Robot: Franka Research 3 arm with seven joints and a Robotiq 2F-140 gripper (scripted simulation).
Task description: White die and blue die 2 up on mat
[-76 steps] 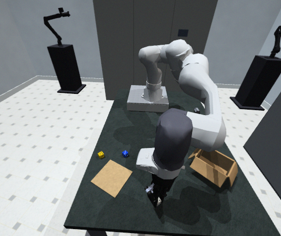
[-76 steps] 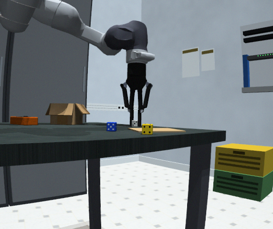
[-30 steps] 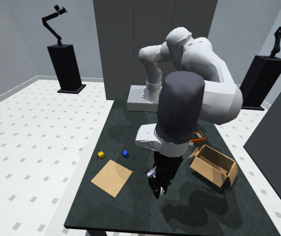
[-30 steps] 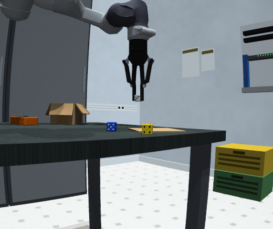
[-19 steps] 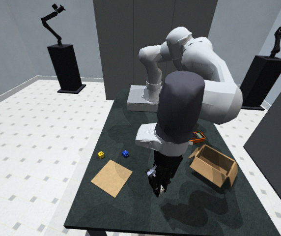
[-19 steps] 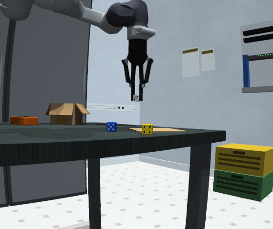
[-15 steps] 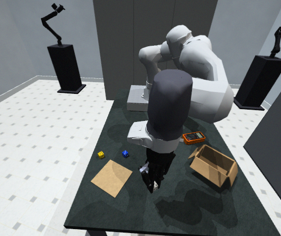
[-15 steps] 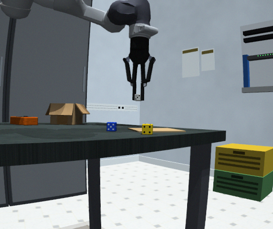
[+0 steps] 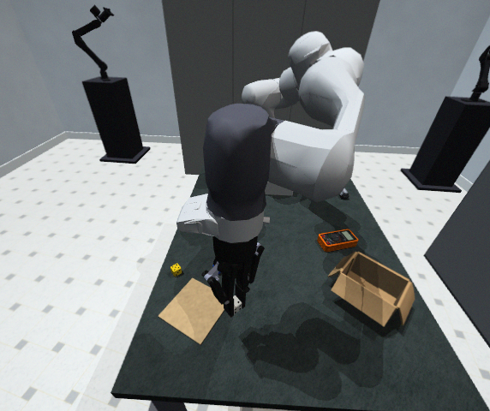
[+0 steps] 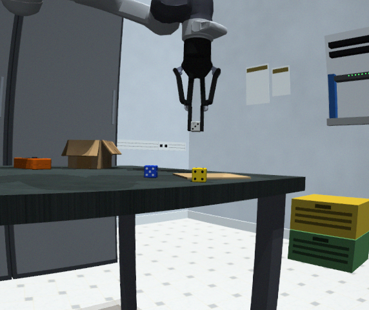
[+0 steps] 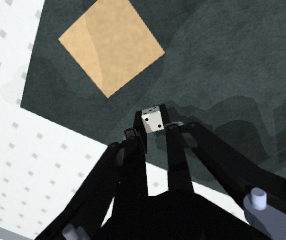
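My hand is 50 mm past the tan mat, 110 mm to the left of it and 140 mm above it. Also, from my hand: blue die (180 mm behind, 70 mm to the right, 130 mm below); yellow die (160 mm behind, 200 mm to the right, 130 mm below); white die (20 mm below).
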